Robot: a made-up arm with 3 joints.
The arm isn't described. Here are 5 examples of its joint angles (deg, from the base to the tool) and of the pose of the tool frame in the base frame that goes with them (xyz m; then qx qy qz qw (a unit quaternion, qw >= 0)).
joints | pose
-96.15 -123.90 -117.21 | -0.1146 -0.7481 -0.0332 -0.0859 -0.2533 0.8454 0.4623
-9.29 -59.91 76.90 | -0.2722 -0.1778 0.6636 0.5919 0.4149 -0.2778 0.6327
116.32 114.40 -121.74 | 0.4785 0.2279 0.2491 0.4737 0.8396 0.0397 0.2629
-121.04 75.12 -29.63 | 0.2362 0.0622 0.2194 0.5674 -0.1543 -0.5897 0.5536
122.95 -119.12 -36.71 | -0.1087 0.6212 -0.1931 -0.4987 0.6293 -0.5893 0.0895
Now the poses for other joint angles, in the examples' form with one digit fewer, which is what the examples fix.
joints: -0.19 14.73 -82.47
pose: -0.183 -0.079 0.064 -0.652 -0.096 -0.085 0.747
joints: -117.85 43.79 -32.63
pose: 0.013 0.119 0.243 0.628 -0.095 -0.361 0.683
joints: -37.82 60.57 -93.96
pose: 0.194 0.008 0.017 -0.406 -0.206 -0.460 0.762
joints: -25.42 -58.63 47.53
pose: -0.292 -0.248 0.603 0.518 0.481 -0.094 0.701
